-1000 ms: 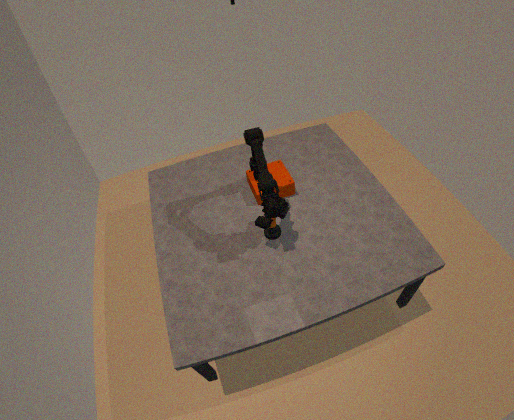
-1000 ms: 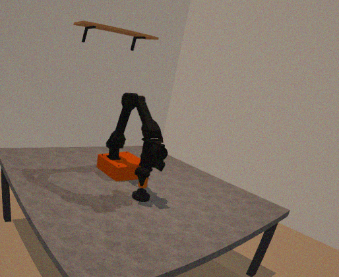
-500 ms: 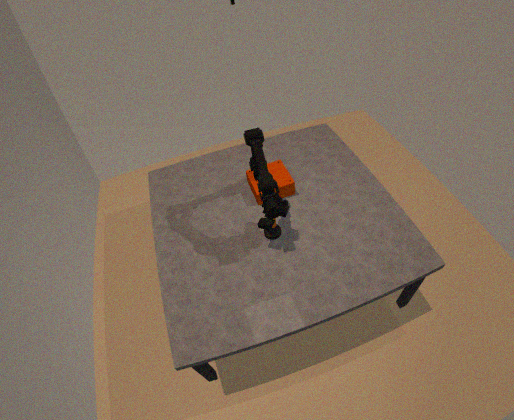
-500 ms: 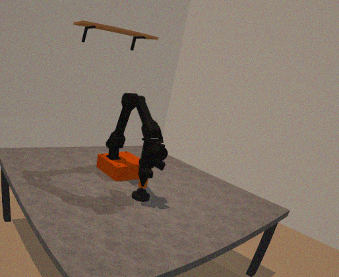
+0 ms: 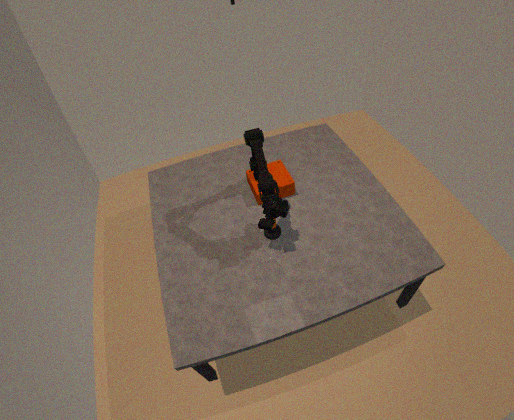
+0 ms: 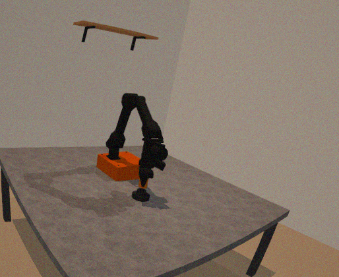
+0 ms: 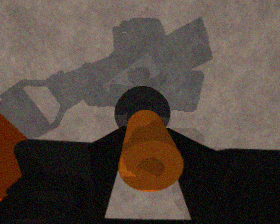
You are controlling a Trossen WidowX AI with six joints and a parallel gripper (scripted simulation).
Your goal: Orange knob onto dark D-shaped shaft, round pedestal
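Right now the orange knob is 2 cm above my gripper tip. The rest, counted from my gripper tip: dark round pedestal (4 cm below).
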